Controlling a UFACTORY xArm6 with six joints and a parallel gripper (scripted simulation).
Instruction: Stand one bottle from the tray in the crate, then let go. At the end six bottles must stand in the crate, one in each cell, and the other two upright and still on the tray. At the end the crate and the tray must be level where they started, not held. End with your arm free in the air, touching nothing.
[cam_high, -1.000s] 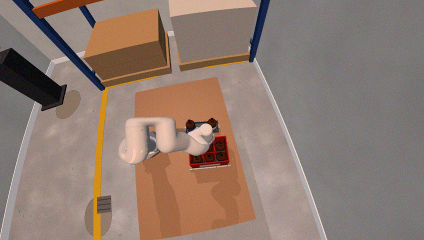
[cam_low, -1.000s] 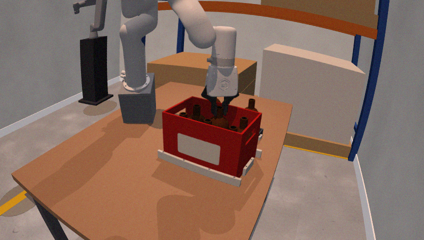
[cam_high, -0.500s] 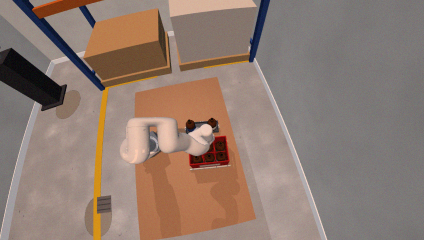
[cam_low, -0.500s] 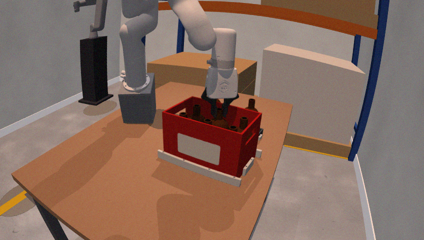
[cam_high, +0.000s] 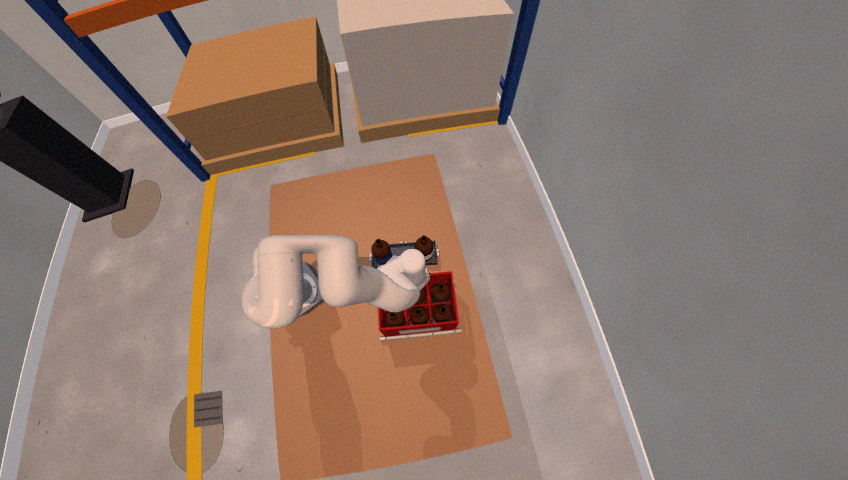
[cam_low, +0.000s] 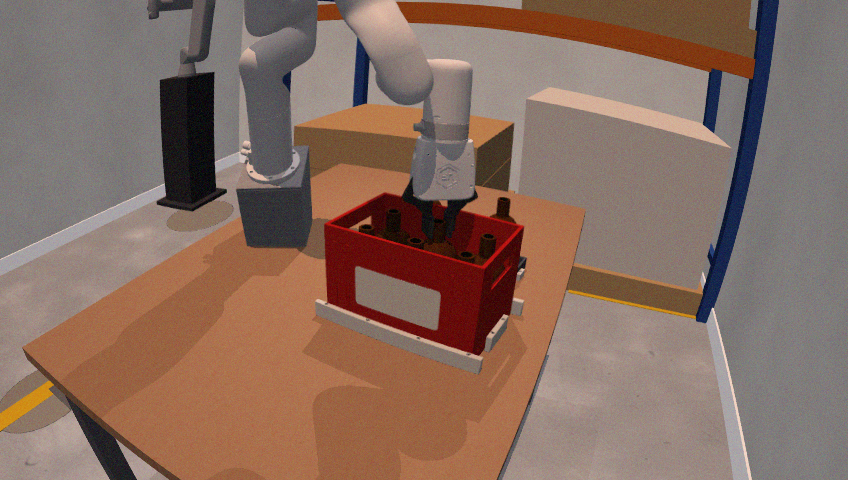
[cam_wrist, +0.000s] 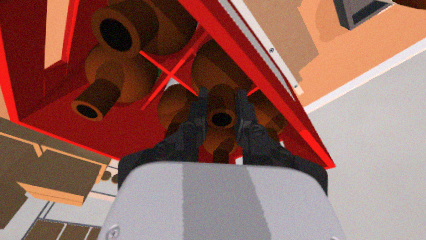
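Now: hand 1 cm past the red crate, 4 cm to the left of it and 8 cm above it. Also, from my hand: grey tray 20 cm to the left, 15 cm below.
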